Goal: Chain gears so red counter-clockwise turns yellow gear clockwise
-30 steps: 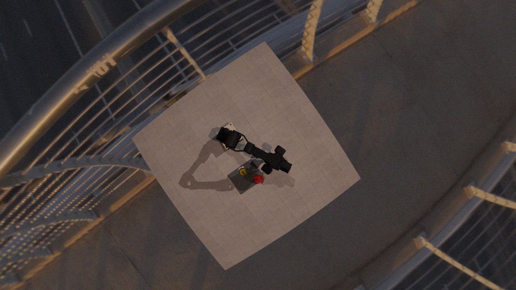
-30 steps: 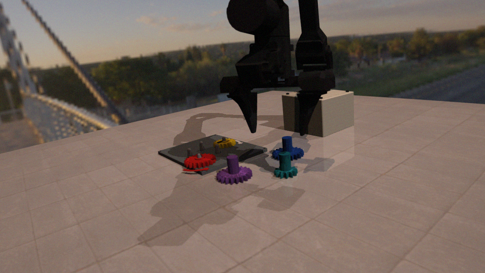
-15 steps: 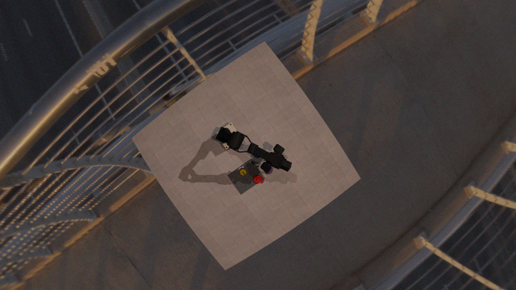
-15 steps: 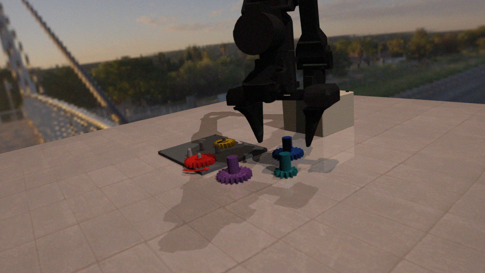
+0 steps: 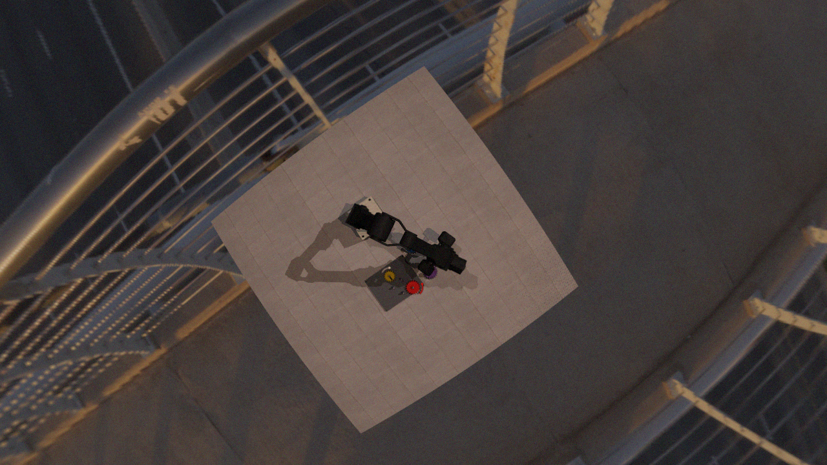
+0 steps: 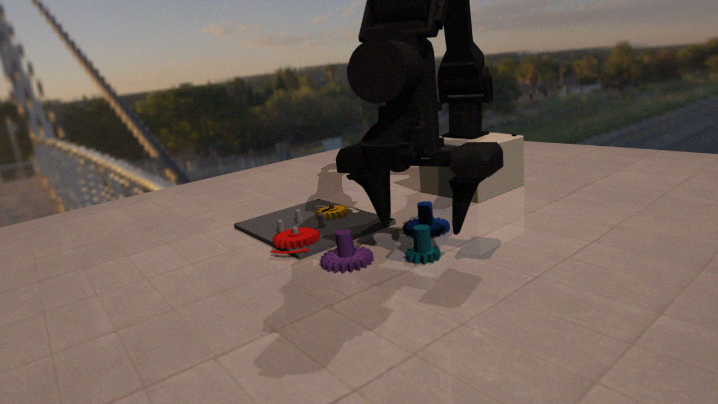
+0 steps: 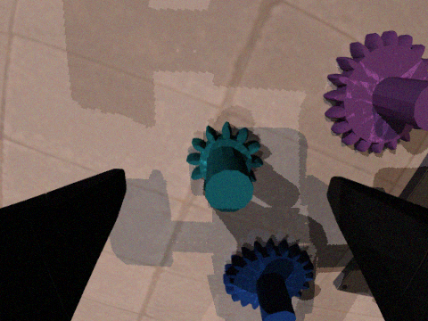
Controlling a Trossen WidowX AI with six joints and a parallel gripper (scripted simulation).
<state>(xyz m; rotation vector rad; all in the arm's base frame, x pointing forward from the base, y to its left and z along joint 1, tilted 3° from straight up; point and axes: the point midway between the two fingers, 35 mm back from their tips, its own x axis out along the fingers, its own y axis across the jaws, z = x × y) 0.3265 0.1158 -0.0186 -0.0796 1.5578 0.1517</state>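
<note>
Right now my gripper tip is 180 mm to the left of the red gear, 40 mm short of it and 20 mm above it. The rest, counted from my gripper tip: blue gear 90 mm behind, 50 mm to the right, 20 mm below; purple gear 80 mm to the right, 50 mm ahead, 20 mm below; teal gear 20 mm below.
</note>
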